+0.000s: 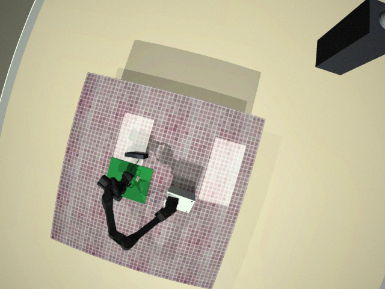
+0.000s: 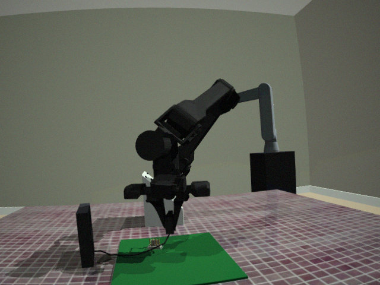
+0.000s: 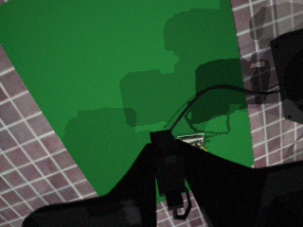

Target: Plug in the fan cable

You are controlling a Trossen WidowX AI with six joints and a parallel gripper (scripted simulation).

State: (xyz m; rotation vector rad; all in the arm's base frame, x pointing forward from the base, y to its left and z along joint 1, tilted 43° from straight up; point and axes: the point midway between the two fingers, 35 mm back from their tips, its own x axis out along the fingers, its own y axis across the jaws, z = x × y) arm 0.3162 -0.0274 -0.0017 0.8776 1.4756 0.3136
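Now: gripper tip 2 cm short of the green board and 8 cm above it. Also, from my gripper tip: dark plug 1 cm behind, 1 cm above; fan 3 cm behind, 18 cm to the right, 1 cm below.
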